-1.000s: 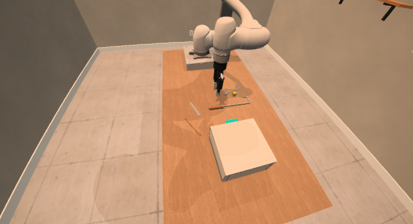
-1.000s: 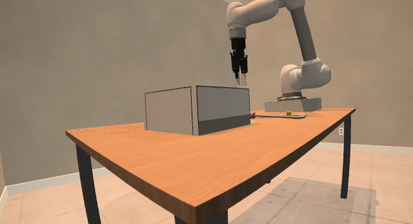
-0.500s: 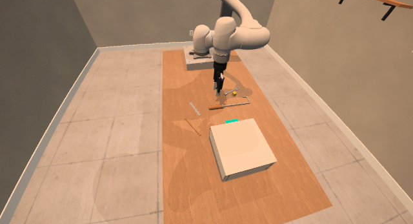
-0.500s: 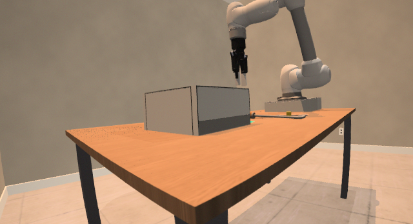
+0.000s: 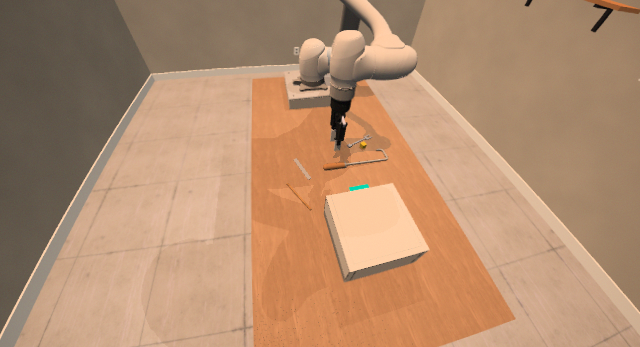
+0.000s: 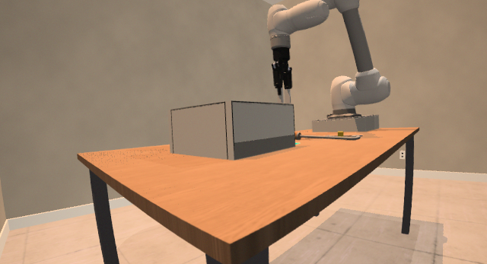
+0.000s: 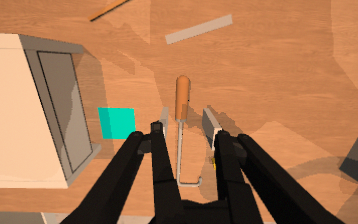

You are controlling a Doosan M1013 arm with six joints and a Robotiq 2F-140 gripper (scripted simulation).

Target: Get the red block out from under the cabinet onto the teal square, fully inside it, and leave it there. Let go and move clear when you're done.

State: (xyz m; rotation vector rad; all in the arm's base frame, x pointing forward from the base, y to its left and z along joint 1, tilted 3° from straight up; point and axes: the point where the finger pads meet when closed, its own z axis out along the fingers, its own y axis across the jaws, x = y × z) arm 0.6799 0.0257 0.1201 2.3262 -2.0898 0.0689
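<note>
The flat grey strip is 19 cm below my hand, 15 cm to the right of it and 1 cm behind it. Also, from my hand: thin stick: 19 cm below, 18 cm to the right, 15 cm ahead; then teal square: 19 cm below, 16 cm ahead, 11 cm to the left; then screwdriver: 18 cm below, 13 cm to the left, 5 cm behind.
</note>
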